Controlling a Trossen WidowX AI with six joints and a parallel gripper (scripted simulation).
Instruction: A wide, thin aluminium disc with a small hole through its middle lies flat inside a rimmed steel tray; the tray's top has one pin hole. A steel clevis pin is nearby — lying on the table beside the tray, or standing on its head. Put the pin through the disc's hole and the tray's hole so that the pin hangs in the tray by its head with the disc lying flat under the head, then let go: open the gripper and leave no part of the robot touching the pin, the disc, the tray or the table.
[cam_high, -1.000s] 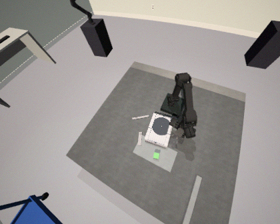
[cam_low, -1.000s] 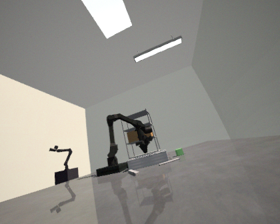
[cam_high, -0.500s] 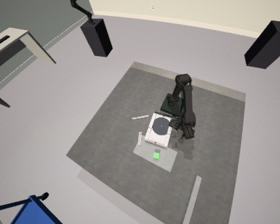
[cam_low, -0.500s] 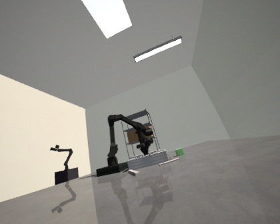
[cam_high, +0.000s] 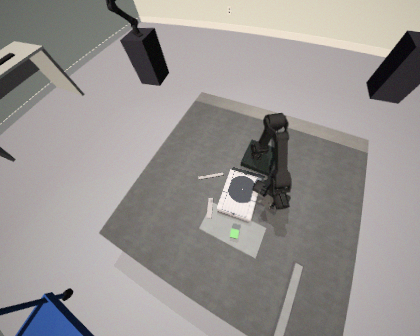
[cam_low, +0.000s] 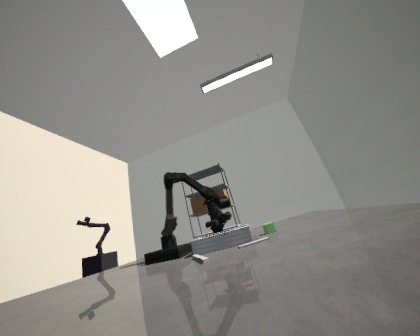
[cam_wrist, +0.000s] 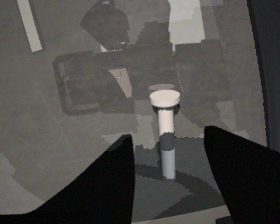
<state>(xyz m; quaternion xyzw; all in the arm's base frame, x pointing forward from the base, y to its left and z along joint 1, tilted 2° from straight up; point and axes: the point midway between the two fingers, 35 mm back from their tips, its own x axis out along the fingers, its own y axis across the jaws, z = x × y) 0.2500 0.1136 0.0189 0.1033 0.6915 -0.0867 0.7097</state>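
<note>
Right now the steel clevis pin is 2 cm below my gripper tip and 1 cm behind it. The rest, counted from my gripper tip: steel tray 16 cm to the right, 3 cm ahead, 2 cm above; dark aluminium disc 15 cm to the right, 3 cm above; green block 24 cm ahead, 13 cm to the right.
</note>
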